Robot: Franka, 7 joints.
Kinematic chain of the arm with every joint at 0, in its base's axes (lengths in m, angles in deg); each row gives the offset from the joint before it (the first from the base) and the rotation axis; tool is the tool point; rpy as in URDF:
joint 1: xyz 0 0 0.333 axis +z
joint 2: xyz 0 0 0 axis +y
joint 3: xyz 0 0 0.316 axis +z
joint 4: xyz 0.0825 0 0 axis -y
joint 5: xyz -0.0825 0 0.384 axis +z
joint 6: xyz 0 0 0 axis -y
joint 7: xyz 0.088 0 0 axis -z
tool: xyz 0 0 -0.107 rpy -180 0 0
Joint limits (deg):
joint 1: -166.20..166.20
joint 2: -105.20..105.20
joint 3: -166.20..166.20
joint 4: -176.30..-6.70
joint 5: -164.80..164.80
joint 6: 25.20..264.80
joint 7: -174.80..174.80
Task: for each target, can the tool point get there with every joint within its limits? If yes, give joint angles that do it. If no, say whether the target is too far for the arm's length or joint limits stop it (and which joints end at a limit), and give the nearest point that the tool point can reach.
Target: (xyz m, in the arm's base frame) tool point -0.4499 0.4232 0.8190
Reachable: yes | joints -57.49 -76.33 -23.22 -33.63 -4.98 90.40 -15.47
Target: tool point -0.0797 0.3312 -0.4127
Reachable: no: joint limits stop it (at a limit: joint 2) | nearest point -0.0784 0.3260 -0.3582 | short by 0.055 m
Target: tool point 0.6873 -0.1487 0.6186
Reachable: yes | joints 134.63 -87.65 -41.42 -67.90 69.98 203.23 40.96
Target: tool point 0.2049 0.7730 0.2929
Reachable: yes | joints 43.40 77.48 68.38 -50.49 -16.76 113.19 51.70
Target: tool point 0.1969 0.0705 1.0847
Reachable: yes | joints -85.57 14.82 130.93 -27.50 27.14 83.01 -20.12
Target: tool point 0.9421 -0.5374 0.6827
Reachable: no: too far | nearest point 0.7092 -0.4046 0.5963 | short by 0.282 m
